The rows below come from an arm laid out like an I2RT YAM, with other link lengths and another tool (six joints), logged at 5 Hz.
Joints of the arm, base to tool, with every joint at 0 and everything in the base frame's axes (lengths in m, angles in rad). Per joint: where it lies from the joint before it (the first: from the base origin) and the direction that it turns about. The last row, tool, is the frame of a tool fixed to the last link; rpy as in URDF.
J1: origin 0 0 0.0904 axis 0 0 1
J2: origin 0.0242 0.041 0.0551 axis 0 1 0
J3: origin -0.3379 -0.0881 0 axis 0 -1 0
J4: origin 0.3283 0.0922 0.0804 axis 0 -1 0
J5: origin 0.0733 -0.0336 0.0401 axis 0 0 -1
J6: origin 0.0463 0 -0.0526 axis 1 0 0
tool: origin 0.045 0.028 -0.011 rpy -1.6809 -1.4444 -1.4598
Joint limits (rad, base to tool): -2.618..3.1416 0..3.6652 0..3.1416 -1.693..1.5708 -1.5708..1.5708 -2.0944..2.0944
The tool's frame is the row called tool.
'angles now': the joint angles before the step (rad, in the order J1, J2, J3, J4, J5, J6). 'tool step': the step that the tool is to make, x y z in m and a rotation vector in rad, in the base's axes. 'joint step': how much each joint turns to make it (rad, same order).
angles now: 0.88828 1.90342 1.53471 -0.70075 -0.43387 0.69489
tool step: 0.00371 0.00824 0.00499 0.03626 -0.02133 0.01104
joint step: 0.00296 0.01245 0.02188 0.03035 -0.00945 -0.00430
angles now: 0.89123 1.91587 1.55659 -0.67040 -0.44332 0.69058
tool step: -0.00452 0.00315 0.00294 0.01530 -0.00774 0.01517
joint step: 0.00924 -0.00430 -0.00115 0.01209 -0.00609 -0.00357
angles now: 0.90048 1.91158 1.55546 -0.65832 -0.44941 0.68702
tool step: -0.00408 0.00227 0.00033 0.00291 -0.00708 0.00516
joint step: 0.00916 -0.00351 -0.00449 0.00830 0.00532 0.00153
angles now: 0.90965 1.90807 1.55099 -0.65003 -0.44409 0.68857
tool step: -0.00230 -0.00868 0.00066 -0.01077 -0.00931 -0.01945
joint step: -0.00378 -0.02880 -0.03297 0.00410 0.02018 0.00637
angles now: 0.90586 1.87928 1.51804 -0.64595 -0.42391 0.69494
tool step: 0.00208 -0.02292 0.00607 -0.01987 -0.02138 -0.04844
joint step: -0.02511 -0.06153 -0.05472 -0.00710 0.03707 0.00454
